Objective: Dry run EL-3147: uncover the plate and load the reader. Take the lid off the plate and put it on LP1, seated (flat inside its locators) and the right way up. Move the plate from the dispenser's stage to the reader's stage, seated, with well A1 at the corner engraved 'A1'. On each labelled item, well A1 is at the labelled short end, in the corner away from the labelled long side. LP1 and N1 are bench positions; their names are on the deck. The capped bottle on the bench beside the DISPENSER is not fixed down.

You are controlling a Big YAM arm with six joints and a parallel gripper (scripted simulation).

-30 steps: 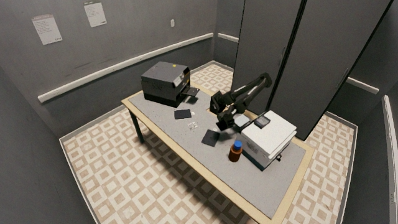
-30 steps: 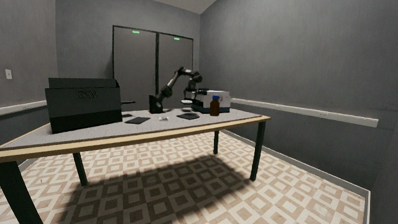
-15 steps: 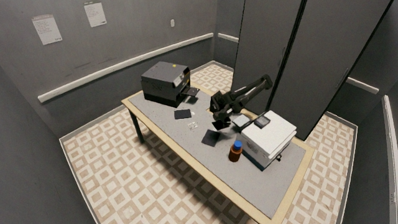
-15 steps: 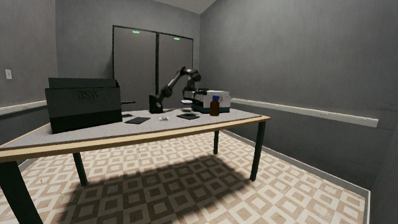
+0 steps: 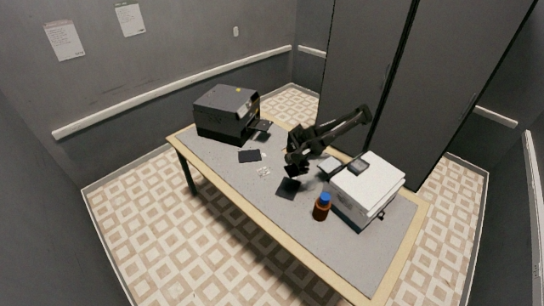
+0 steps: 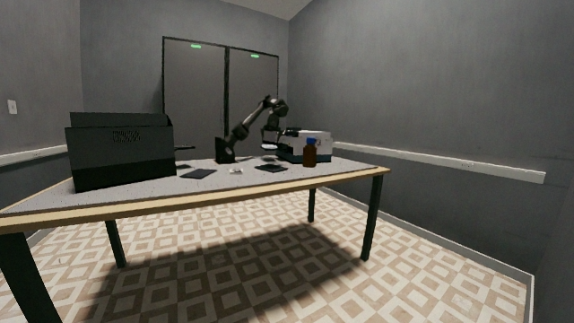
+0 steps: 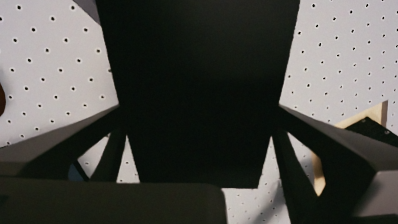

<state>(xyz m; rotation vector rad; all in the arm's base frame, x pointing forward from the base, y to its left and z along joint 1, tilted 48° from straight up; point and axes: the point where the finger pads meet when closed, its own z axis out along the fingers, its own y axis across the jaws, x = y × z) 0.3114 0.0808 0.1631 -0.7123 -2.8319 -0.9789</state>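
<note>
My hand is 10 cm past the LP1 label, 33 cm to the left of it and 15 cm above it. The rest, counted from my hand: dark lid (right at my hand); then dark flat pad (4 cm ahead, 1 cm to the right, 15 cm below); then white multi-well plate (22 cm behind, 12 cm to the left, 5 cm below).
</note>
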